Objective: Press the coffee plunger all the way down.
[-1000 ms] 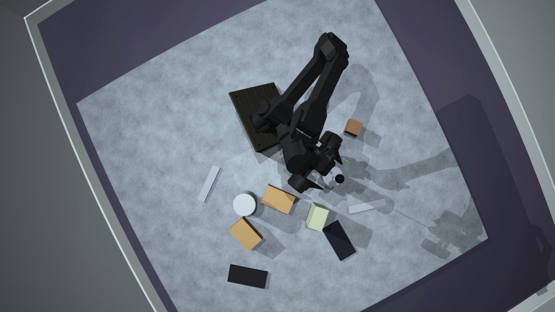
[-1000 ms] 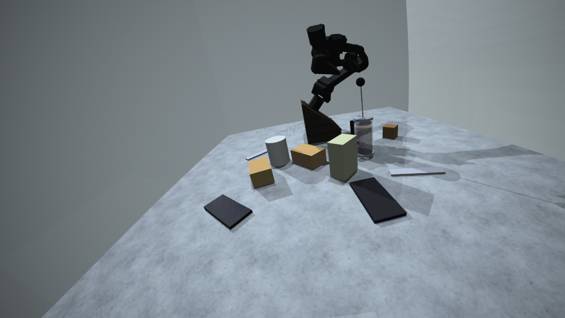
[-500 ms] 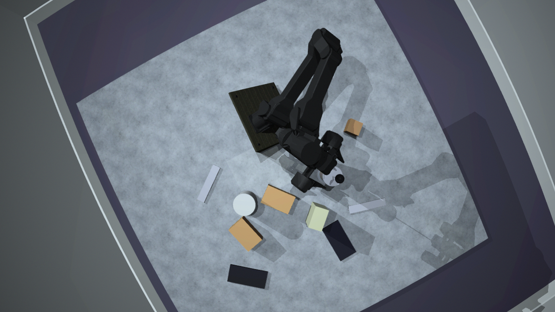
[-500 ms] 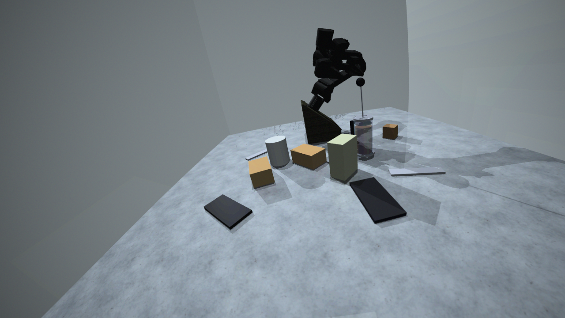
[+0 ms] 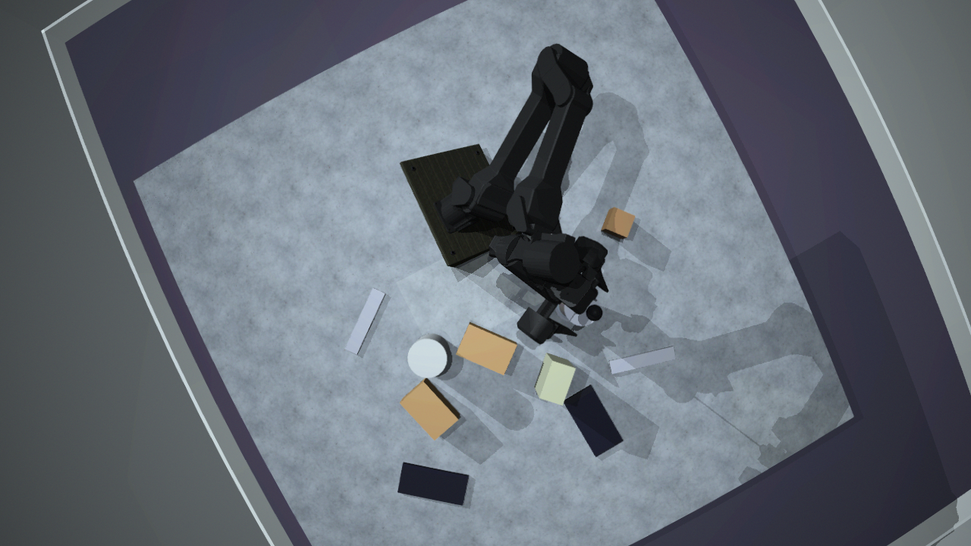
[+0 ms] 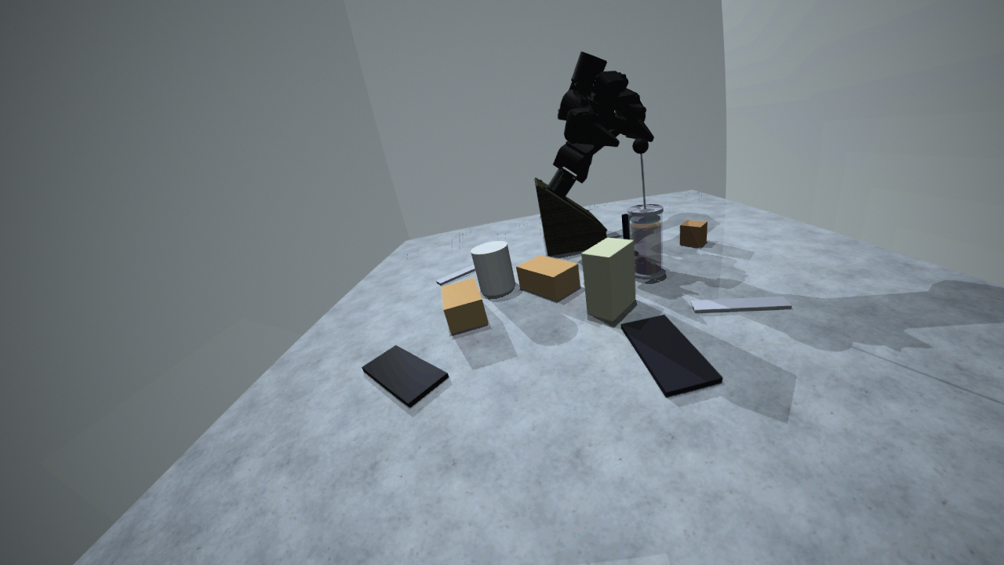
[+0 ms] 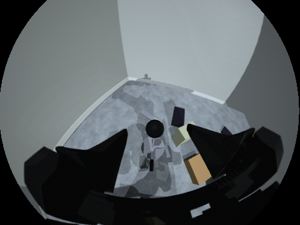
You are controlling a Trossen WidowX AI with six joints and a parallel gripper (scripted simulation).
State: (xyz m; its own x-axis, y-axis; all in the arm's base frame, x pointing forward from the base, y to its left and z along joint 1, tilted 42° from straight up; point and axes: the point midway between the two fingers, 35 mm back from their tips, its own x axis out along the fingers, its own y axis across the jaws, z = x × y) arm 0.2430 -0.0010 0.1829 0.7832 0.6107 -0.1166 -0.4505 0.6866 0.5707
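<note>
Now: the coffee press 10 mm behind my gripper tip and 130 mm below it. Also, from my gripper tip: white cylinder (40 mm behind, 310 mm to the right, 210 mm below); then tan cube (110 mm behind, 170 mm to the left, 230 mm below).
</note>
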